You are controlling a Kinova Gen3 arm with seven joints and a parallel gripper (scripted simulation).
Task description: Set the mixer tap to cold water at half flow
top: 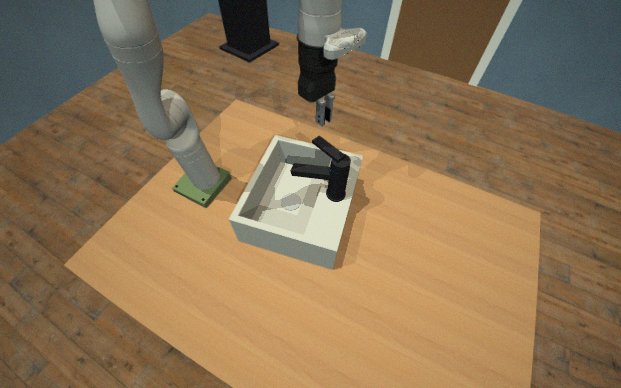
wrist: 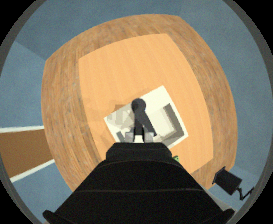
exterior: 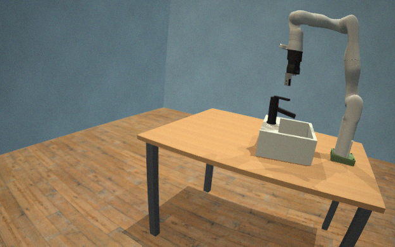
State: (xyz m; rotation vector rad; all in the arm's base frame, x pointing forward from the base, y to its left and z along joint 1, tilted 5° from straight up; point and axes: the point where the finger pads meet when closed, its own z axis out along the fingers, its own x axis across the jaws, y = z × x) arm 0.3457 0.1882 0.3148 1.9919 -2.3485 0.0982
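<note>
My hand is 2 cm short of the lever and 9 cm above it. Round my hand: black mixer tap: 4 cm ahead, 1 cm to the right, 13 cm below; white basin: 5 cm behind, 5 cm to the right, 32 cm below.
</note>
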